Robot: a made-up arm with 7 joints. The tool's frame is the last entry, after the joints. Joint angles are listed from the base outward. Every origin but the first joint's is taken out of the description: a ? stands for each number. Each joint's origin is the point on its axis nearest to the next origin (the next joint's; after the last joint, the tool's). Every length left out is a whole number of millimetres.
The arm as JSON. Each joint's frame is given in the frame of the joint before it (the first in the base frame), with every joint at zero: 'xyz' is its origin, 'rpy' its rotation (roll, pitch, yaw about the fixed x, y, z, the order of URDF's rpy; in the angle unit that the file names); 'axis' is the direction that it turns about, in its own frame. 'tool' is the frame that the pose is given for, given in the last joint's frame.
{
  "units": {
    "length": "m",
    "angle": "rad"
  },
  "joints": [
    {
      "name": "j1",
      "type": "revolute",
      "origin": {
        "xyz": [
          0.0,
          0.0,
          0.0
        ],
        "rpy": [
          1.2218,
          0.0,
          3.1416
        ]
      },
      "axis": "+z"
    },
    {
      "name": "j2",
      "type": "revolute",
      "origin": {
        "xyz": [
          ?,
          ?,
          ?
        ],
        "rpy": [
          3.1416,
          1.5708,
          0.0
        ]
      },
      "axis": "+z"
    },
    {
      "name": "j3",
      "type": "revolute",
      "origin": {
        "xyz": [
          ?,
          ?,
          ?
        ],
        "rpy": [
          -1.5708,
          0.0,
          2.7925
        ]
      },
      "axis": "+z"
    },
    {
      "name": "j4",
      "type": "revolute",
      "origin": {
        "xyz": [
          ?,
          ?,
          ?
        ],
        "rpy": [
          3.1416,
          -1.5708,
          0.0
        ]
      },
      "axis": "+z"
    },
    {
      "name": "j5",
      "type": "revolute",
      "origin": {
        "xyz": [
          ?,
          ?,
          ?
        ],
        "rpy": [
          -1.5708,
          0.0,
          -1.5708
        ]
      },
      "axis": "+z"
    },
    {
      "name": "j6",
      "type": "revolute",
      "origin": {
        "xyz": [
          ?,
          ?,
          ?
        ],
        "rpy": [
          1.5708,
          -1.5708,
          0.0
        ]
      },
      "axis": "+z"
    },
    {
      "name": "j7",
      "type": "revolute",
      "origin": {
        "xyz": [
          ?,
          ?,
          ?
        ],
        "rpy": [
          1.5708,
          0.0,
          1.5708
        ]
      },
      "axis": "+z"
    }
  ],
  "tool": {
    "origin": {
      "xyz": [
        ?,
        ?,
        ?
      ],
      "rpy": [
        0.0,
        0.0,
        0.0
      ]
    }
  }
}
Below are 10 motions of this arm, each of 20 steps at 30 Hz.
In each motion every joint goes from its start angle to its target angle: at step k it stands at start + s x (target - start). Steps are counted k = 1, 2, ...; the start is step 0. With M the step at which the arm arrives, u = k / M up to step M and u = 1 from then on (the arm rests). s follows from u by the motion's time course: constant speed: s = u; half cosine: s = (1 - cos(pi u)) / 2; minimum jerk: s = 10 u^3 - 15 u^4 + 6 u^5.
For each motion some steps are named. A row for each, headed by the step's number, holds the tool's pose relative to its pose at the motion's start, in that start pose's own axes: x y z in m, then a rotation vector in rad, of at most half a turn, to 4 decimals.
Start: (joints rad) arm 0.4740 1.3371 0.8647 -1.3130 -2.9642 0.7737 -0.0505
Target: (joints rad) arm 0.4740 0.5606 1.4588 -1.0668 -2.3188 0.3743 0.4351
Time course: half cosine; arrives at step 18
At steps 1, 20:
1: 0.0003 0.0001 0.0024 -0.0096 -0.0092 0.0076
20: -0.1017 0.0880 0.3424 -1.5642 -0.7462 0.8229

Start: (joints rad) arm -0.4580 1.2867 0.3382 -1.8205 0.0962 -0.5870 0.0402
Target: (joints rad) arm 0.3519 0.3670 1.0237 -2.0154 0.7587 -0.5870 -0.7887
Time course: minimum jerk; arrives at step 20
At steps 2, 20:
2: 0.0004 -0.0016 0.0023 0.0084 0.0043 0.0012
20: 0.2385 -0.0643 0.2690 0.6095 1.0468 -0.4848

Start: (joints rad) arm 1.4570 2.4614 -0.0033 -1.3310 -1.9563 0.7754 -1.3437
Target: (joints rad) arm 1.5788 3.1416 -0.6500 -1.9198 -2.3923 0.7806 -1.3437
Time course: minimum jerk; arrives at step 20
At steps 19, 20:
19: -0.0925 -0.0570 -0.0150 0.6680 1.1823 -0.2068
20: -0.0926 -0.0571 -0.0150 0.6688 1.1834 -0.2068

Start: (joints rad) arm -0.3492 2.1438 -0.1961 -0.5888 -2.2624 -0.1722 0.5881
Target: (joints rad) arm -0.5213 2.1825 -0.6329 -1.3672 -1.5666 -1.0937 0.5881
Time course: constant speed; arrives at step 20
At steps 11, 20:
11: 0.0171 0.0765 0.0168 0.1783 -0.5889 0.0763
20: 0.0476 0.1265 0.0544 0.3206 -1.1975 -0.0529

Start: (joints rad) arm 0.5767 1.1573 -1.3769 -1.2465 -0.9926 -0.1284 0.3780
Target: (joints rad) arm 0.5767 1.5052 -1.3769 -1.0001 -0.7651 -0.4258 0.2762
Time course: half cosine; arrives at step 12
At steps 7, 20:
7: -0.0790 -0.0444 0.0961 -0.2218 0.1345 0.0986
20: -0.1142 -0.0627 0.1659 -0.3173 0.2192 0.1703

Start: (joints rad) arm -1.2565 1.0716 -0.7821 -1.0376 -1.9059 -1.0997 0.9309
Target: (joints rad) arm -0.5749 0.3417 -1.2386 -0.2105 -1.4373 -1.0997 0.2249
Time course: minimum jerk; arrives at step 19
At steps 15, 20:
15: 0.3683 -0.2143 -0.2521 -0.4719 -1.0546 -0.0957
20: 0.3986 -0.2277 -0.2499 -0.4860 -1.1152 -0.1011

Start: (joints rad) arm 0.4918 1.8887 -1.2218 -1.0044 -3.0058 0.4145 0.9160
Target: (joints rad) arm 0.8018 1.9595 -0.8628 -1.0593 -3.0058 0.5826 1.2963
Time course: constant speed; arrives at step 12
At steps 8, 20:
8: -0.0117 -0.0118 0.0131 0.0789 0.0860 0.2358
20: -0.0207 -0.0178 0.0181 0.1313 0.1224 0.3448

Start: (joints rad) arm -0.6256 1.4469 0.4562 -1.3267 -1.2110 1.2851 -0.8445
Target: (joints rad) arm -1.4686 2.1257 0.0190 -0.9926 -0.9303 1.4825 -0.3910
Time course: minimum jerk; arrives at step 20
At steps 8, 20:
8: -0.0398 0.0628 -0.0802 -0.0813 0.1722 0.2506
20: -0.2187 0.0513 -0.2516 -0.3450 0.7163 0.6527

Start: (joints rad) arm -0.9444 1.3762 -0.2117 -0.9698 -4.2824 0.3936 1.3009
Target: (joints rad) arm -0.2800 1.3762 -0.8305 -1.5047 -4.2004 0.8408 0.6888
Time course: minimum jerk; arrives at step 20
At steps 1, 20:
1: 0.0001 0.0003 0.0000 0.0018 0.0000 -0.0012
20: 0.0716 0.2819 0.1520 1.5432 0.4950 -0.3599

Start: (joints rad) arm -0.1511 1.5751 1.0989 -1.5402 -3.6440 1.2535 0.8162
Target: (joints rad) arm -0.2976 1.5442 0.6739 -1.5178 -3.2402 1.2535 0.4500
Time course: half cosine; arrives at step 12
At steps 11, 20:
11: 0.0411 0.0708 -0.0373 -0.2223 0.2544 0.0455
20: 0.0417 0.0721 -0.0380 -0.2271 0.2574 0.0466

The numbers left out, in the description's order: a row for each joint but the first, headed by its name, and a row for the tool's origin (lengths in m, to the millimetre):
j2: 0.0 0.0 0.0
j3: 0.107 0.295 0.0
j4: 0.0 -0.035 0.0
j5: -0.213 -0.026 0.0
j6: 0.0 0.0 0.0
j7: 0.0 0.0 0.0
tool: 0.0 0.0 0.0

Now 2 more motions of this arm.
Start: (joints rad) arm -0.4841 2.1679 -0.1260 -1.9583 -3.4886 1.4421 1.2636
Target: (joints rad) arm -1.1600 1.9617 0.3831 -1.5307 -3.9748 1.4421 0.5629
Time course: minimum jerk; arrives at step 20
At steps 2, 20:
2: -0.0015 -0.0002 0.0016 -0.0060 -0.0073 -0.0144
20: -0.1629 0.1279 0.1355 -0.7125 -0.9987 -1.3935

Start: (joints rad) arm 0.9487 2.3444 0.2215 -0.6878 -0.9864 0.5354 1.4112
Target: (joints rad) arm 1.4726 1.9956 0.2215 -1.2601 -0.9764 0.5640 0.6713
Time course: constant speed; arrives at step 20
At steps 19, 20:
19: -0.0034 -0.1884 0.2069 -0.6457 -0.5006 -0.5750
20: -0.0061 -0.1922 0.2203 -0.6728 -0.5314 -0.5983

